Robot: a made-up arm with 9 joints. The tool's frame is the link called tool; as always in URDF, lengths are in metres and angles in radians. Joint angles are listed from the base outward.
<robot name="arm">
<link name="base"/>
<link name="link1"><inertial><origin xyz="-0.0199 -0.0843 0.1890"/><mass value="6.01"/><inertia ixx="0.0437" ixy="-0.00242" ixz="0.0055" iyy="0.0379" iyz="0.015" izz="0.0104"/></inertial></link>
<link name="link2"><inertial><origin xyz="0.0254 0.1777 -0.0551"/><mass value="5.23"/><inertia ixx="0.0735" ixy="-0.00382" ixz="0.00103" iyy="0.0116" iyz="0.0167" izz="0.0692"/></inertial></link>
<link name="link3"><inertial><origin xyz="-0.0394 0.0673 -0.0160"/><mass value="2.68"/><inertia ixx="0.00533" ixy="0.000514" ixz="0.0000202" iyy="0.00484" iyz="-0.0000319" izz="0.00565"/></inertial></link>
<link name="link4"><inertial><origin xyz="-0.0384 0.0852 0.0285"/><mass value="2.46"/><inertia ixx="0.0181" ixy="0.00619" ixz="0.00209" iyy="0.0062" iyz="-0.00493" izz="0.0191"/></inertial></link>
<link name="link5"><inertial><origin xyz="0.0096 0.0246 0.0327"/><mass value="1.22"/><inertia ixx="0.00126" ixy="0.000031" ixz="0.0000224" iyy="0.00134" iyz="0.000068" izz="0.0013"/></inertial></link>
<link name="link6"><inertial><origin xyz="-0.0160 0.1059 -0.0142"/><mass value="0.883"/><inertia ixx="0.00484" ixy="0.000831" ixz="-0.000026" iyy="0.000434" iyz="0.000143" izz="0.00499"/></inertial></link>
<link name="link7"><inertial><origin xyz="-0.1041 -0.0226 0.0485"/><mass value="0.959"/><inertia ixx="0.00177" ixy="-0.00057" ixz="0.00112" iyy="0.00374" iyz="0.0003" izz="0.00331"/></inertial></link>
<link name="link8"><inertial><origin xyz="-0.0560 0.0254 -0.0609"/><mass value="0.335"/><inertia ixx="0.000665" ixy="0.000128" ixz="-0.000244" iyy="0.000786" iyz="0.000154" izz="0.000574"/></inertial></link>
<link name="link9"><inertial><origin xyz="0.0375 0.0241 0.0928"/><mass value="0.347"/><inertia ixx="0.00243" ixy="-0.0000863" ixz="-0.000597" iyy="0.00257" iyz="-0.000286" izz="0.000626"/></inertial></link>
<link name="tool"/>
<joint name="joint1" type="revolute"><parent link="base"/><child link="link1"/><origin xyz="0 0 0.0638" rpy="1.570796 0 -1.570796"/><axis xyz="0 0 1"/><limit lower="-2.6" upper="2.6"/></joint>
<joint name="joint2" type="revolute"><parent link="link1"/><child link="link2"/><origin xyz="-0.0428 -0.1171 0.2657" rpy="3.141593 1.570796 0"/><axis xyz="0 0 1"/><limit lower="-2.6" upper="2.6"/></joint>
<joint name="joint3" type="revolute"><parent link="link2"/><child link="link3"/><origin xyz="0.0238 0.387 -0.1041" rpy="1.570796 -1.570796 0"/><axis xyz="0 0 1"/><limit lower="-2.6" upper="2.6"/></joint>
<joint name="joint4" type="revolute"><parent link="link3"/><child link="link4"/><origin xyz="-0.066 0.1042 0.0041" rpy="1.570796 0 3.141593"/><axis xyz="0 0 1"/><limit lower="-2.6" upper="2.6"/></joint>
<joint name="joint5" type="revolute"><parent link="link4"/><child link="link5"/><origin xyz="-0.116 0.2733 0.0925" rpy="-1.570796 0 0"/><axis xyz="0 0 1"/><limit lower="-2.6" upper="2.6"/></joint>
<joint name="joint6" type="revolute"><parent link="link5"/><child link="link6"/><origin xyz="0.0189 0.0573 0.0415" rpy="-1.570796 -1.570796 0"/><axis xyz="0 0 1"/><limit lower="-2.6" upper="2.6"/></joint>
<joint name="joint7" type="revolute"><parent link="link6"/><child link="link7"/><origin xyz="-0.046 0.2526 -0.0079" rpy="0 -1.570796 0"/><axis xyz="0 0 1"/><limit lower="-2.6" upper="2.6"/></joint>
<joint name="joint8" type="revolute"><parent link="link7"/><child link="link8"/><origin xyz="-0.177 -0.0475 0.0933" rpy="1.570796 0 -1.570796"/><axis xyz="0 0 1"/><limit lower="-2.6" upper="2.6"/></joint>
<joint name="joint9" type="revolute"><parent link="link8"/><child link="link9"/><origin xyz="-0.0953 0.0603 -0.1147" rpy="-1.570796 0 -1.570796"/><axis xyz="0 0 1"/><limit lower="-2.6" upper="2.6"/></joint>
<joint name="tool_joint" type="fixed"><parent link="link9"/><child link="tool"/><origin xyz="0.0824 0.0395 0.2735" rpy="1.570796 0 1.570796"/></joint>
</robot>
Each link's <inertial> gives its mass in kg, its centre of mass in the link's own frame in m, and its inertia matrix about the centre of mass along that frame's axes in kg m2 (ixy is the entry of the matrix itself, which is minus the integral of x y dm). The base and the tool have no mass. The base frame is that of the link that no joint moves.
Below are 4 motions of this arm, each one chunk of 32 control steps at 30 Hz.
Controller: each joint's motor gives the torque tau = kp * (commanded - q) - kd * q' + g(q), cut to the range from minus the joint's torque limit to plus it. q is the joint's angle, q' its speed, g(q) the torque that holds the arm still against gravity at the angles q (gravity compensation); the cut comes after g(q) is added. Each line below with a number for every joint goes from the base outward.
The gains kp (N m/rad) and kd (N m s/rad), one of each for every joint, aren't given. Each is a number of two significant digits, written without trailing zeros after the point. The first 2 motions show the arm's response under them.
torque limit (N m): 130 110 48 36 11 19 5.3 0.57 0.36
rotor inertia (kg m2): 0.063 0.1 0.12 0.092 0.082 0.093 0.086 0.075 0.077
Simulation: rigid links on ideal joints. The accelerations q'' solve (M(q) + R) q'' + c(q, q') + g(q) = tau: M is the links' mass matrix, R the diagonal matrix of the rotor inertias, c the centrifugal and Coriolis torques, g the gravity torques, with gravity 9.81 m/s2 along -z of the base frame. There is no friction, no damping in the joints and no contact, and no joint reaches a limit. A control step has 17 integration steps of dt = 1/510 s. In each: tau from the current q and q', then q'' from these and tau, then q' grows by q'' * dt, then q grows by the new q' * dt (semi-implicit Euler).
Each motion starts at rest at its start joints. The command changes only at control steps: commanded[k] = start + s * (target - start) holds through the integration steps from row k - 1 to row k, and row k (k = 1, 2, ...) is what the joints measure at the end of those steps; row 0 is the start. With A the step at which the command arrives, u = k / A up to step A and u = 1 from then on. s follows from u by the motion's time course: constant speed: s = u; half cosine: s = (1 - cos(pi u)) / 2; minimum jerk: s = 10 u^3 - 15 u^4 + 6 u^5; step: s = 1 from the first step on.
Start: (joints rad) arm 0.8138 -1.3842 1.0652 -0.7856 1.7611 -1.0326 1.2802 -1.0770 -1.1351
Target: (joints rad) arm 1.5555 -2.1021 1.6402 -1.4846 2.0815 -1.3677 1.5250 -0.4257 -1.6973
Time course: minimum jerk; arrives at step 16
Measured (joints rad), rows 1 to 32:
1: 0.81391 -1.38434 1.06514 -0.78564 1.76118 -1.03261 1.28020 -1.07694 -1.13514
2: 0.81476 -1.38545 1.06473 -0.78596 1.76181 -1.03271 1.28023 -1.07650 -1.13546
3: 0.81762 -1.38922 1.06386 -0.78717 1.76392 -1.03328 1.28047 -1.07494 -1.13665
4: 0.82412 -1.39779 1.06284 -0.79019 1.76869 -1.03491 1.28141 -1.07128 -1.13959
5: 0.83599 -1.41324 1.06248 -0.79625 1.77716 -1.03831 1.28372 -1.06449 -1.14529
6: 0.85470 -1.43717 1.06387 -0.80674 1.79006 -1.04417 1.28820 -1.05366 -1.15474
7: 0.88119 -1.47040 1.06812 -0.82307 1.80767 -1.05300 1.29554 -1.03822 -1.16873
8: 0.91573 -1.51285 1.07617 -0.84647 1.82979 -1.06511 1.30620 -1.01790 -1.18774
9: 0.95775 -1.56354 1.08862 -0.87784 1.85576 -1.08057 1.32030 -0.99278 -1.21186
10: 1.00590 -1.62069 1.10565 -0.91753 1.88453 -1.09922 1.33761 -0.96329 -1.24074
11: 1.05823 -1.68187 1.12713 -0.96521 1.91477 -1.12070 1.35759 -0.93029 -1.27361
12: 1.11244 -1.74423 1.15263 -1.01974 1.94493 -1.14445 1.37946 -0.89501 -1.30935
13: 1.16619 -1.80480 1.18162 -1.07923 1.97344 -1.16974 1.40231 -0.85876 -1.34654
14: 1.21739 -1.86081 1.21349 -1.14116 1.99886 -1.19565 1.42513 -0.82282 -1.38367
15: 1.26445 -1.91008 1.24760 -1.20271 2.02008 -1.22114 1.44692 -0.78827 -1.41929
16: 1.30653 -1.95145 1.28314 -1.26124 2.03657 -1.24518 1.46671 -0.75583 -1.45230
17: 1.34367 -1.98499 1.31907 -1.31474 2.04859 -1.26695 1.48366 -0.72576 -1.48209
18: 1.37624 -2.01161 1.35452 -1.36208 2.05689 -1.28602 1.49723 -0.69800 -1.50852
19: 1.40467 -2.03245 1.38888 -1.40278 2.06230 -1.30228 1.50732 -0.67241 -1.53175
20: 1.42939 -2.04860 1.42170 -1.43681 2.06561 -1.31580 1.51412 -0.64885 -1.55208
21: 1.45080 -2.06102 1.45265 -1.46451 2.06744 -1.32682 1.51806 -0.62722 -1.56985
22: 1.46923 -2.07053 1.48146 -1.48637 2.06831 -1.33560 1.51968 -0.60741 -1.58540
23: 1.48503 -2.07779 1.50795 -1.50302 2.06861 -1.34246 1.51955 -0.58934 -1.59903
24: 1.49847 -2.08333 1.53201 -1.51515 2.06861 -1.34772 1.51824 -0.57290 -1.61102
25: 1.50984 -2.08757 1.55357 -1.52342 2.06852 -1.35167 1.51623 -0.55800 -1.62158
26: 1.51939 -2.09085 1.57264 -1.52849 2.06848 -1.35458 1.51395 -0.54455 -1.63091
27: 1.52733 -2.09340 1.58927 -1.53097 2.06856 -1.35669 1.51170 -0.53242 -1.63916
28: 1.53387 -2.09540 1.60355 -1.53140 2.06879 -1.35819 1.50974 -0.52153 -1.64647
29: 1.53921 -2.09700 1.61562 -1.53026 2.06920 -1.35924 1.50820 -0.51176 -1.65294
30: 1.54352 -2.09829 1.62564 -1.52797 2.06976 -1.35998 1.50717 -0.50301 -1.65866
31: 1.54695 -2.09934 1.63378 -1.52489 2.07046 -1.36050 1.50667 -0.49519 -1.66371
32: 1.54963 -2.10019 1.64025 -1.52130 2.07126 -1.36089 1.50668 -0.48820 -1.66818
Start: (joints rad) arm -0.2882 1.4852 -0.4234 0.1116 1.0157 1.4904 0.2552 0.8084 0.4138
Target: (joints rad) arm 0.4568 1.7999 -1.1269 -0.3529 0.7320 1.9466 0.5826 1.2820 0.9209
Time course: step
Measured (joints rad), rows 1 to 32:
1: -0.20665 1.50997 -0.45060 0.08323 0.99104 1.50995 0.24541 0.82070 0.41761
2: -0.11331 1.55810 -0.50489 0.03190 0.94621 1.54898 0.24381 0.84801 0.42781
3: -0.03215 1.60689 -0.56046 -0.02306 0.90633 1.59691 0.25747 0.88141 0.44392
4: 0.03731 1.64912 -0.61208 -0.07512 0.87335 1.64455 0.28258 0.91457 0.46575
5: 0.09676 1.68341 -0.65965 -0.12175 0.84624 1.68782 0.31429 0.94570 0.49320
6: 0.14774 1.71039 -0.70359 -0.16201 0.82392 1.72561 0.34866 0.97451 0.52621
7: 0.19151 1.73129 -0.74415 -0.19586 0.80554 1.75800 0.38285 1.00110 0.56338
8: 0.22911 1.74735 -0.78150 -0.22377 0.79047 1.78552 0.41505 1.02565 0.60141
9: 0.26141 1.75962 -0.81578 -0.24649 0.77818 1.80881 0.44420 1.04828 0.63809
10: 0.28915 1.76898 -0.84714 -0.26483 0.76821 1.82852 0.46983 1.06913 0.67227
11: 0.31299 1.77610 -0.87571 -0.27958 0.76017 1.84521 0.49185 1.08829 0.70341
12: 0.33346 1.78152 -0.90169 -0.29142 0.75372 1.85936 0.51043 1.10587 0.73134
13: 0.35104 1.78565 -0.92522 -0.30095 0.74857 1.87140 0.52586 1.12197 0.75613
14: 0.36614 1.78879 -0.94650 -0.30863 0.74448 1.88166 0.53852 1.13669 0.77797
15: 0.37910 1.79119 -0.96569 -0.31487 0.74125 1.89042 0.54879 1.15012 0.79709
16: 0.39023 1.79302 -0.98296 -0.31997 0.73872 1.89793 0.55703 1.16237 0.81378
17: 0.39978 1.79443 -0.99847 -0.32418 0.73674 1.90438 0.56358 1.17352 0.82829
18: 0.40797 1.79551 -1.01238 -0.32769 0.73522 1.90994 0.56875 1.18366 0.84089
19: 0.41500 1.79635 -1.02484 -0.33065 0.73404 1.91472 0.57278 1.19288 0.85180
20: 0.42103 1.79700 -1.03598 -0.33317 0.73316 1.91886 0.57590 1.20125 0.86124
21: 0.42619 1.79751 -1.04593 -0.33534 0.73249 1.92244 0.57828 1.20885 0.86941
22: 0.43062 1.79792 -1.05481 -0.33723 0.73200 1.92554 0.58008 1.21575 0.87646
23: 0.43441 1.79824 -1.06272 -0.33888 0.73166 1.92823 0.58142 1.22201 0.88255
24: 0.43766 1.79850 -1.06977 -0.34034 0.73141 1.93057 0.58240 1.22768 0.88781
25: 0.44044 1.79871 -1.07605 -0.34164 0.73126 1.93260 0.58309 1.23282 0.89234
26: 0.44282 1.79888 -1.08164 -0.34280 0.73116 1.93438 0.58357 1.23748 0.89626
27: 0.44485 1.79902 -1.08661 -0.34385 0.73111 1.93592 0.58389 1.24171 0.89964
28: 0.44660 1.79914 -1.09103 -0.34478 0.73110 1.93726 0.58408 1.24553 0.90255
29: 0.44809 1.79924 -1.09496 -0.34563 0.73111 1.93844 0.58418 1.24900 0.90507
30: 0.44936 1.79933 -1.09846 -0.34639 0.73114 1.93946 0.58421 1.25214 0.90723
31: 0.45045 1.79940 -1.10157 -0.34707 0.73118 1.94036 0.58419 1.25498 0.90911
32: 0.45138 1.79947 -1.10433 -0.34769 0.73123 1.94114 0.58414 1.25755 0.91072
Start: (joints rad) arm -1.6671 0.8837 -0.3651 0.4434 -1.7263 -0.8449 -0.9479 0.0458 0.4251
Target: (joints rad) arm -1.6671 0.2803 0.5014 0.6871 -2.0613 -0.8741 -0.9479 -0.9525 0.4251
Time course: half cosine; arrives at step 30
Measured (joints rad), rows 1 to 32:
1: -1.66711 0.88355 -0.36500 0.44339 -1.72642 -0.84501 -0.94793 0.04572 0.42510
2: -1.66713 0.88284 -0.36452 0.44338 -1.72694 -0.84543 -0.94804 0.04533 0.42508
3: -1.66719 0.88110 -0.36334 0.44344 -1.72810 -0.84629 -0.94830 0.04426 0.42504
4: -1.66727 0.87789 -0.36111 0.44368 -1.73011 -0.84761 -0.94875 0.04213 0.42496
5: -1.66739 0.87289 -0.35751 0.44425 -1.73314 -0.84936 -0.94938 0.03857 0.42484
6: -1.66753 0.86585 -0.35224 0.44533 -1.73730 -0.85146 -0.95019 0.03323 0.42467
7: -1.66769 0.85658 -0.34505 0.44707 -1.74268 -0.85381 -0.95115 0.02582 0.42448
8: -1.66788 0.84502 -0.33574 0.44957 -1.74931 -0.85634 -0.95220 0.01610 0.42425
9: -1.66809 0.83112 -0.32416 0.45295 -1.75722 -0.85894 -0.95333 0.00388 0.42400
10: -1.66832 0.81492 -0.31020 0.45725 -1.76637 -0.86156 -0.95449 -0.01097 0.42375
11: -1.66857 0.79652 -0.29382 0.46252 -1.77672 -0.86412 -0.95566 -0.02853 0.42350
12: -1.66885 0.77604 -0.27501 0.46874 -1.78820 -0.86657 -0.95683 -0.04882 0.42325
13: -1.66914 0.75365 -0.25380 0.47590 -1.80070 -0.86888 -0.95798 -0.07181 0.42303
14: -1.66945 0.72956 -0.23027 0.48394 -1.81412 -0.87101 -0.95911 -0.09741 0.42283
15: -1.66978 0.70399 -0.20455 0.49282 -1.82833 -0.87292 -0.96021 -0.12551 0.42265
16: -1.67010 0.67720 -0.17679 0.50246 -1.84318 -0.87459 -0.96128 -0.15593 0.42251
17: -1.67043 0.64946 -0.14718 0.51278 -1.85852 -0.87599 -0.96231 -0.18846 0.42241
18: -1.67073 0.62104 -0.11593 0.52370 -1.87420 -0.87711 -0.96327 -0.22286 0.42234
19: -1.67100 0.59225 -0.08330 0.53514 -1.89005 -0.87792 -0.96416 -0.25884 0.42231
20: -1.67123 0.56337 -0.04956 0.54700 -1.90592 -0.87841 -0.96494 -0.29612 0.42233
21: -1.67139 0.53471 -0.01501 0.55920 -1.92165 -0.87857 -0.96557 -0.33436 0.42239
22: -1.67147 0.50655 0.02004 0.57164 -1.93706 -0.87838 -0.96601 -0.37322 0.42249
23: -1.67146 0.47919 0.05528 0.58423 -1.95202 -0.87784 -0.96622 -0.41234 0.42264
24: -1.67134 0.45290 0.09036 0.59685 -1.96637 -0.87694 -0.96615 -0.45136 0.42283
25: -1.67110 0.42796 0.12494 0.60942 -1.97996 -0.87568 -0.96574 -0.48990 0.42306
26: -1.67073 0.40462 0.15871 0.62181 -1.99265 -0.87406 -0.96496 -0.52759 0.42335
27: -1.67025 0.38313 0.19132 0.63390 -2.00432 -0.87210 -0.96377 -0.56407 0.42368
28: -1.66965 0.36372 0.22246 0.64558 -2.01483 -0.86981 -0.96215 -0.59898 0.42405
29: -1.66895 0.34659 0.25183 0.65671 -2.02407 -0.86722 -0.96008 -0.63197 0.42447
30: -1.66816 0.33193 0.27916 0.66716 -2.03194 -0.86434 -0.95758 -0.66272 0.42493
31: -1.66731 0.31978 0.30426 0.67674 -2.03845 -0.86130 -0.95472 -0.69099 0.42542
32: -1.66647 0.30994 0.32711 0.68523 -2.04372 -0.85836 -0.95169 -0.71674 0.42592

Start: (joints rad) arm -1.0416 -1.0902 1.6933 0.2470 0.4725 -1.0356 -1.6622 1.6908 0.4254
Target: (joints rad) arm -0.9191 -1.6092 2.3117 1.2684 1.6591 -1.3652 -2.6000 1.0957 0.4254
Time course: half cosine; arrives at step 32
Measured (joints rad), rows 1 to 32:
1: -1.04159 -1.09031 1.69334 0.24701 0.47274 -1.03559 -1.66216 1.69076 0.42539
2: -1.04154 -1.09081 1.69356 0.24715 0.47385 -1.03555 -1.66208 1.69054 0.42535
3: -1.04136 -1.09206 1.69423 0.24768 0.47658 -1.03549 -1.66210 1.68996 0.42526
4: -1.04097 -1.09438 1.69564 0.24896 0.48163 -1.03547 -1.66252 1.68880 0.42511
5: -1.04029 -1.09804 1.69804 0.25142 0.48959 -1.03561 -1.66378 1.68685 0.42490
6: -1.03927 -1.10323 1.70164 0.25550 0.50092 -1.03605 -1.66636 1.68394 0.42464
7: -1.03786 -1.11011 1.70660 0.26159 0.51597 -1.03695 -1.67072 1.67990 0.42433
8: -1.03606 -1.11876 1.71303 0.27009 0.53499 -1.03847 -1.67732 1.67462 0.42398
9: -1.03385 -1.12922 1.72097 0.28131 0.55810 -1.04079 -1.68656 1.66798 0.42359
10: -1.03126 -1.14148 1.73042 0.29549 0.58534 -1.04404 -1.69876 1.65990 0.42318
11: -1.02831 -1.15550 1.74135 0.31284 0.61665 -1.04837 -1.71415 1.65035 0.42274
12: -1.02504 -1.17119 1.75366 0.33346 0.65190 -1.05387 -1.73287 1.63930 0.42228
13: -1.02152 -1.18843 1.76723 0.35744 0.69085 -1.06063 -1.75498 1.62677 0.42179
14: -1.01779 -1.20708 1.78190 0.38480 0.73322 -1.06871 -1.78041 1.61278 0.42129
15: -1.01394 -1.22695 1.79750 0.41551 0.77869 -1.07813 -1.80902 1.59741 0.42075
16: -1.01002 -1.24785 1.81387 0.44952 0.82686 -1.08891 -1.84056 1.58073 0.42017
17: -1.00609 -1.26957 1.83082 0.48670 0.87733 -1.10099 -1.87474 1.56285 0.41956
18: -1.00219 -1.29187 1.84822 0.52691 0.92966 -1.11431 -1.91123 1.54389 0.41892
19: -0.99835 -1.31453 1.86595 0.56992 0.98339 -1.12873 -1.94965 1.52399 0.41825
20: -0.99457 -1.33734 1.88394 0.61549 1.03806 -1.14409 -1.98965 1.50328 0.41755
21: -0.99086 -1.36008 1.90212 0.66326 1.09317 -1.16016 -2.03086 1.48193 0.41684
22: -0.98719 -1.38257 1.92049 0.71287 1.14822 -1.17669 -2.07293 1.46009 0.41615
23: -0.98352 -1.40466 1.93904 0.76387 1.20266 -1.19341 -2.11552 1.43793 0.41548
24: -0.97983 -1.42618 1.95780 0.81575 1.25597 -1.21003 -2.15833 1.41562 0.41486
25: -0.97608 -1.44702 1.97681 0.86800 1.30759 -1.22627 -2.20102 1.39333 0.41432
26: -0.97222 -1.46706 1.99611 0.92002 1.35699 -1.24188 -2.24327 1.37124 0.41389
27: -0.96823 -1.48619 2.01574 0.97123 1.40364 -1.25665 -2.28479 1.34955 0.41357
28: -0.96407 -1.50430 2.03573 1.02100 1.44706 -1.27040 -2.32524 1.32843 0.41340
29: -0.95974 -1.52127 2.05608 1.06875 1.48680 -1.28302 -2.36431 1.30808 0.41337
30: -0.95524 -1.53699 2.07678 1.11387 1.52245 -1.29442 -2.40168 1.28868 0.41352
31: -0.95060 -1.55131 2.09776 1.15580 1.55368 -1.30459 -2.43706 1.27042 0.41382
32: -0.94584 -1.56410 2.11892 1.19404 1.58020 -1.31352 -2.47012 1.25347 0.41429

